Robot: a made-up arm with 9 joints. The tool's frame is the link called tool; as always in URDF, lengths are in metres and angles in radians. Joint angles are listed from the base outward. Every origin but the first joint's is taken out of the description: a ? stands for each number. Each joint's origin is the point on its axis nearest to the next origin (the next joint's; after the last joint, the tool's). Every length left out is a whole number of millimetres.
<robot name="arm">
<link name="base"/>
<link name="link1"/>
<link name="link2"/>
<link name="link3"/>
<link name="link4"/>
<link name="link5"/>
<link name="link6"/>
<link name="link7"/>
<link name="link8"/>
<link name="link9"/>
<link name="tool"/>
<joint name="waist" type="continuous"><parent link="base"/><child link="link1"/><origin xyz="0.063 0.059 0.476" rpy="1.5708 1.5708 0.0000"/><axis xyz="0 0 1"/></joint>
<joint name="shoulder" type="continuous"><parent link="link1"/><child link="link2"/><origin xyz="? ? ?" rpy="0.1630 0.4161 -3.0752"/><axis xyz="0 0 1"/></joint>
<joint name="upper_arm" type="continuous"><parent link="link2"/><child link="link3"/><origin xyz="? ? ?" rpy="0.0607 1.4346 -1.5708"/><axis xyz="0 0 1"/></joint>
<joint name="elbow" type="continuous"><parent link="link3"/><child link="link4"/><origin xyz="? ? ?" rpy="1.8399 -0.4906 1.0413"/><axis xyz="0 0 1"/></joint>
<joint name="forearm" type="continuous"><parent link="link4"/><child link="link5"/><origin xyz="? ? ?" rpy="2.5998 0.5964 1.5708"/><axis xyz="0 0 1"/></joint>
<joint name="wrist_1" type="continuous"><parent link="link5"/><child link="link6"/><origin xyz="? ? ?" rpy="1.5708 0.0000 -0.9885"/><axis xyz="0 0 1"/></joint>
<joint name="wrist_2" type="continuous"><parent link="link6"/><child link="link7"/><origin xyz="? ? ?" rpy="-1.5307 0.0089 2.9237"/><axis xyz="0 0 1"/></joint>
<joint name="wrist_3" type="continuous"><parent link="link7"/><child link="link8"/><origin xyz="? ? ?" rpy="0.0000 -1.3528 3.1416"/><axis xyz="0 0 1"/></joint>
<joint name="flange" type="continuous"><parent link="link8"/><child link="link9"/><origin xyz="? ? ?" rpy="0.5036 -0.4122 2.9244"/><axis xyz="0 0 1"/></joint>
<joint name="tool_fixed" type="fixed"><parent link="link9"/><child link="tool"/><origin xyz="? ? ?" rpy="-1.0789 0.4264 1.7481"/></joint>
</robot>
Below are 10 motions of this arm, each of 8 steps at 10 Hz.
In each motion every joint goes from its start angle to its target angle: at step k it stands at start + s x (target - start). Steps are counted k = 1, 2, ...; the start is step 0. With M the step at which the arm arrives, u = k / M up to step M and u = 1 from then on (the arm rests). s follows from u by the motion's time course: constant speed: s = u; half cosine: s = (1 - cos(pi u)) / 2; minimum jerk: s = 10 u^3 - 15 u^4 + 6 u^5.
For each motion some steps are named. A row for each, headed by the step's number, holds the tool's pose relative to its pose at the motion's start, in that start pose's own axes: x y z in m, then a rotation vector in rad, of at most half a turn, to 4 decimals.
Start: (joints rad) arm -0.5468 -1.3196 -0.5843 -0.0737 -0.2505 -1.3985 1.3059 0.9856 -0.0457
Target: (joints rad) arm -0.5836 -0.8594 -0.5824 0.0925 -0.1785 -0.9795 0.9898 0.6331 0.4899
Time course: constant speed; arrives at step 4
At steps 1, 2, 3, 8:
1: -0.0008 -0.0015 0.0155 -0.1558 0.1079 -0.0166
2: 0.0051 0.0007 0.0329 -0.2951 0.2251 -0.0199
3: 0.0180 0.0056 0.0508 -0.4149 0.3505 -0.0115
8: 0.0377 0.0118 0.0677 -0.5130 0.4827 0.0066

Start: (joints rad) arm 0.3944 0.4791 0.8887 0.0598 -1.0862 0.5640 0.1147 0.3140 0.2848
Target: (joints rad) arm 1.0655 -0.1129 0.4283 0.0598 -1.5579 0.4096 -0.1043 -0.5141 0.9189
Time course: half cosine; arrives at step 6
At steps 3, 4, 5, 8:
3: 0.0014 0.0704 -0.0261 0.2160 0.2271 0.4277
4: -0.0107 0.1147 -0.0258 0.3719 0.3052 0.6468
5: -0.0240 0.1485 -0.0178 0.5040 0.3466 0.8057
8: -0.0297 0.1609 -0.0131 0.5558 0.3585 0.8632

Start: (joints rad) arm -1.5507 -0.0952 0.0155 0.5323 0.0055 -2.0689 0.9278 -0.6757 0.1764
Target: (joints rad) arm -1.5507 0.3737 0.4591 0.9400 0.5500 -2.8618 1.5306 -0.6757 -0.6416
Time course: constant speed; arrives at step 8
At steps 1, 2, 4, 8:
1: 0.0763 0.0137 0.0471 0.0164 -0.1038 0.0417
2: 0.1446 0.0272 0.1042 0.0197 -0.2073 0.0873
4: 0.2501 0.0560 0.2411 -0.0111 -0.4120 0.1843
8: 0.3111 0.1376 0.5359 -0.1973 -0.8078 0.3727

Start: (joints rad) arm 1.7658 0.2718 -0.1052 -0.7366 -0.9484 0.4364 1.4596 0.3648 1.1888
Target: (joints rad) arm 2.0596 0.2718 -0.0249 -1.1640 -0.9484 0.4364 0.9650 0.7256 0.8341
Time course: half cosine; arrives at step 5
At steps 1, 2, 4, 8:
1: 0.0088 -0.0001 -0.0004 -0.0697 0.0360 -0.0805
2: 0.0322 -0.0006 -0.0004 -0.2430 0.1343 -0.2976
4: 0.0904 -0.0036 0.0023 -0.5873 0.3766 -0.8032
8: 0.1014 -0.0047 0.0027 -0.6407 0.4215 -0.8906

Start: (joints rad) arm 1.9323 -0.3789 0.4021 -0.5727 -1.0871 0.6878 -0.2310 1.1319 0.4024
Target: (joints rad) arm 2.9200 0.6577 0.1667 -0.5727 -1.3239 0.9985 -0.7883 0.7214 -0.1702
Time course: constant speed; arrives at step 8
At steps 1, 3, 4, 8:
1: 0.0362 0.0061 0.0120 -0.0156 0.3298 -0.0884
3: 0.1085 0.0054 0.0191 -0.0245 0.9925 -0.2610
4: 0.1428 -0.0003 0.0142 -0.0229 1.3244 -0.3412
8: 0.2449 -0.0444 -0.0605 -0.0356 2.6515 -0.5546

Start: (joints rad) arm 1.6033 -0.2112 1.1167 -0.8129 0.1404 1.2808 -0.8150 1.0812 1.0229
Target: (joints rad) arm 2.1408 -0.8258 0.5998 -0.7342 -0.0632 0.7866 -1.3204 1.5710 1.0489
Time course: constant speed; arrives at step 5
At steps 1, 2, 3, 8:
1: 0.0248 0.0005 0.0078 -0.1729 -0.0252 0.0192
2: 0.0475 0.0092 0.0163 -0.3374 -0.0591 0.0371
3: 0.0676 0.0249 0.0256 -0.4922 -0.0982 0.0532
8: 0.0993 0.0731 0.0475 -0.7695 -0.1802 0.0800

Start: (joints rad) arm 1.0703 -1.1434 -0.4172 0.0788 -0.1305 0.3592 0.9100 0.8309 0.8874
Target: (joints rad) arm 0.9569 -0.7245 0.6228 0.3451 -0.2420 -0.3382 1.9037 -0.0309 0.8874
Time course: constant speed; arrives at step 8
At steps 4, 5, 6, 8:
4: 0.1529 -0.0849 -0.0734 0.1005 -0.5273 -0.2847
5: 0.1943 -0.1321 -0.0739 0.0641 -0.6620 -0.2736
6: 0.2307 -0.1875 -0.0644 -0.0032 -0.7823 -0.2338
8: 0.2805 -0.3110 -0.0132 -0.2287 -0.9476 -0.0868

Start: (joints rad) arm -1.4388 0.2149 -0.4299 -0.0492 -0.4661 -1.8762 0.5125 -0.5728 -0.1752
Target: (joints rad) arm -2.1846 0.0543 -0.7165 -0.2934 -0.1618 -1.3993 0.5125 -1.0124 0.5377
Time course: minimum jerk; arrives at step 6
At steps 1, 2, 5, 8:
1: 0.0008 -0.0234 0.0018 -0.0578 -0.0112 0.0101
2: 0.0104 -0.1339 0.0268 -0.3384 -0.0709 0.0642
5: 0.1210 -0.4125 0.3611 -1.4673 -0.4178 0.3246
8: 0.1266 -0.4151 0.3816 -1.5158 -0.4382 0.3357

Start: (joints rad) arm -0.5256 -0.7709 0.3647 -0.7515 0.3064 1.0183 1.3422 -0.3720 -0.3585
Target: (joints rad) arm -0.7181 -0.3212 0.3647 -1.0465 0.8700 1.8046 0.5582 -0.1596 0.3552
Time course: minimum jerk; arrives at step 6
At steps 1, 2, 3, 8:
1: -0.0157 0.0102 -0.0073 0.0279 0.0187 -0.0045
2: -0.0991 0.0620 -0.0299 0.1463 0.1161 -0.0278
3: -0.2517 0.1402 -0.0167 0.2683 0.2970 -0.0500
8: -0.4930 0.1865 0.1300 0.2687 0.6123 0.0753

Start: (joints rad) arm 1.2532 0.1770 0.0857 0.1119 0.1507 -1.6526 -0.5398 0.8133 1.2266
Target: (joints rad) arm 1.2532 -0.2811 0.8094 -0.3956 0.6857 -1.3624 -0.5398 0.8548 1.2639
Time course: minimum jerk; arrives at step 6
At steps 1, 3, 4, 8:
1: 0.0122 -0.0005 -0.0026 -0.0107 -0.0063 -0.0288
3: 0.1749 -0.0403 -0.0515 -0.2124 0.0194 -0.3273
4: 0.2634 -0.0889 -0.1033 -0.3810 0.1194 -0.4104
8: 0.3139 -0.1287 -0.1509 -0.5124 0.2164 -0.4073

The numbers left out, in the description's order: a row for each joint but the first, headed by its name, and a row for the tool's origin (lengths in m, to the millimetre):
shoulder: 0.020 0.068 0.000
upper_arm: 0.207 0.308 0.000
elbow: -0.052 -0.314 0.000
forearm: -0.053 -0.009 0.000
wrist_1: 0.017 0.046 0.000
wrist_2: 0.056 0.289 0.000
wrist_3: 0.051 0.000 0.000
flange: -0.016 0.034 0.000
tool: 0.053 0.052 0.000

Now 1 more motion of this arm.
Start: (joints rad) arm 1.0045 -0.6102 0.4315 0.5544 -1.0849 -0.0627 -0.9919 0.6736 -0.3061
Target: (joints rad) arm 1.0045 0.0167 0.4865 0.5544 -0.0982 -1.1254 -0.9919 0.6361 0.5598
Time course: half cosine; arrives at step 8
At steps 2, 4, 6, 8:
2: -0.0318 0.0558 0.0321 0.0054 0.0666 -0.1963
4: 0.0010 0.2258 0.1297 0.0262 0.1963 -0.6758
6: 0.1873 0.3405 0.2165 0.0298 0.2574 -1.1685
8: 0.2902 0.3478 0.2415 0.0155 0.2574 -1.3760

